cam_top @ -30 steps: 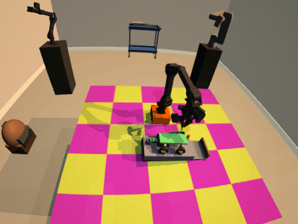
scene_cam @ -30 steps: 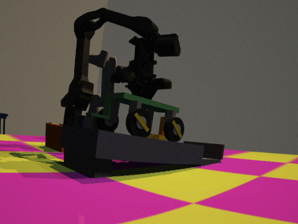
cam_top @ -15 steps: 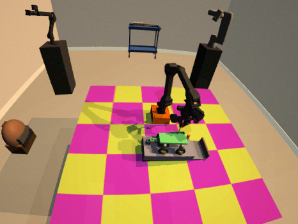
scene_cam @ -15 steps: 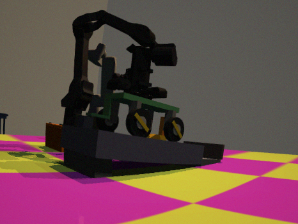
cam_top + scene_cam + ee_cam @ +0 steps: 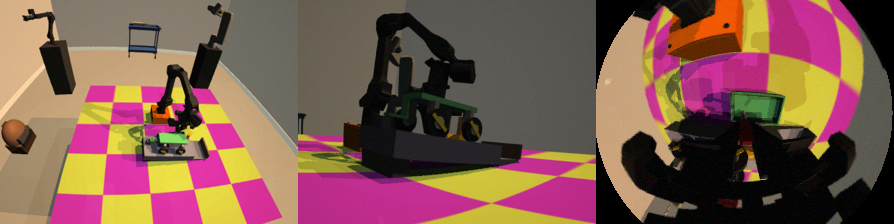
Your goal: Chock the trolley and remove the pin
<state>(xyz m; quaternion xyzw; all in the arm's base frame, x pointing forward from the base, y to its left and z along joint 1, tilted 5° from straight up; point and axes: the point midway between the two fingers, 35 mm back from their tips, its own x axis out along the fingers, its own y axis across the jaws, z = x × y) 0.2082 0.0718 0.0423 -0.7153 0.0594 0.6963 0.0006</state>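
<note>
Now: gripper tip 20 mm to the right of the green tray and 80 mm above it. Round my gripper tip: trolley: 110 mm ahead, 80 mm to the right, 40 mm above; then red-headed stop pin: right at my gripper tip; then yellow chock: 80 mm ahead, 20 mm to the left, 10 mm above.
</note>
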